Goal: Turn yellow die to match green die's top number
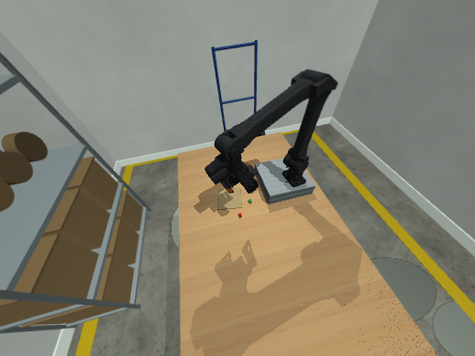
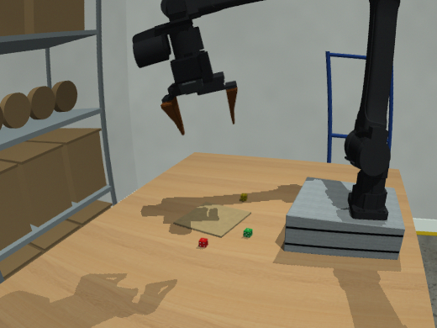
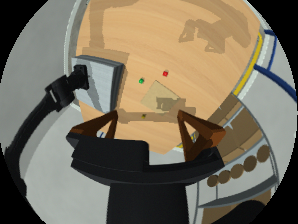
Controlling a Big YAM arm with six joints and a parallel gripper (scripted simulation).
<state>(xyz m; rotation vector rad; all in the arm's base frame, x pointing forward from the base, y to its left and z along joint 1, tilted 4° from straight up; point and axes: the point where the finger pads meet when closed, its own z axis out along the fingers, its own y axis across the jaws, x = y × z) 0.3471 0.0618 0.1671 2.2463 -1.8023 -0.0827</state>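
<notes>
The yellow die lies 260 mm below my hand, 250 mm to the right of it and 20 mm behind it. The rest, counted from my hand: red die (260 mm below, 20 mm ahead, 10 mm to the left); green die (260 mm below, 60 mm behind, 50 mm to the right); tan mat (260 mm below, 120 mm to the right, 40 mm ahead).
</notes>
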